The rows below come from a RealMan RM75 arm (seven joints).
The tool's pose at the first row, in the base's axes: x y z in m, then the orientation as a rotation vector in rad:
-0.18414, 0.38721, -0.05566, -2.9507, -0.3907, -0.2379
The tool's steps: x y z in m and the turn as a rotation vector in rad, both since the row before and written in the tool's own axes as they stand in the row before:
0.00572, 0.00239, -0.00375, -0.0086, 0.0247, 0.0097
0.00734, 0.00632, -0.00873, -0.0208, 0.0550, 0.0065
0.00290, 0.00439, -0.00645, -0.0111, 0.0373, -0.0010
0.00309, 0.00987, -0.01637, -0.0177, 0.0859, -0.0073
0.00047, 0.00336, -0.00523, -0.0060, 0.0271, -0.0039
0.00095, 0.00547, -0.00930, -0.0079, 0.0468, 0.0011
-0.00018, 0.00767, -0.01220, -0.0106, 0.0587, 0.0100
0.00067, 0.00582, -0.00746, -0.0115, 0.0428, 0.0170
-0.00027, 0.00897, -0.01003, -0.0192, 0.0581, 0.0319
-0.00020, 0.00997, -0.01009, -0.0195, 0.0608, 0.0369
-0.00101, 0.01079, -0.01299, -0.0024, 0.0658, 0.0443
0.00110, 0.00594, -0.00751, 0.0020, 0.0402, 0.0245
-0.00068, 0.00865, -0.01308, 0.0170, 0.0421, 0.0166
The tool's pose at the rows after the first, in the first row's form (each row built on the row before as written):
-0.17855, 0.38568, -0.05131, -2.9543, -0.3730, -0.2752
-0.17134, 0.37983, -0.04216, -2.9606, -0.3555, -0.3609
-0.16893, 0.37517, -0.03570, -2.9602, -0.3517, -0.4190
-0.16782, 0.36367, -0.02016, -2.9473, -0.3509, -0.5509
-0.16834, 0.35968, -0.01540, -2.9425, -0.3528, -0.5928
-0.16953, 0.35309, -0.00689, -2.9305, -0.3447, -0.6632
-0.17281, 0.34365, 0.00349, -2.9136, -0.3213, -0.7502
-0.17434, 0.33690, 0.00997, -2.9025, -0.2886, -0.8133
-0.17770, 0.32651, 0.01784, -2.8872, -0.2296, -0.8983
-0.18170, 0.31519, 0.02540, -2.8665, -0.1625, -0.9855
-0.18890, 0.30271, 0.03426, -2.8223, -0.0920, -1.0706
-0.19242, 0.29583, 0.04002, -2.7911, -0.0546, -1.1207
-0.20116, 0.28548, 0.04795, -2.7468, -0.0365, -1.1691

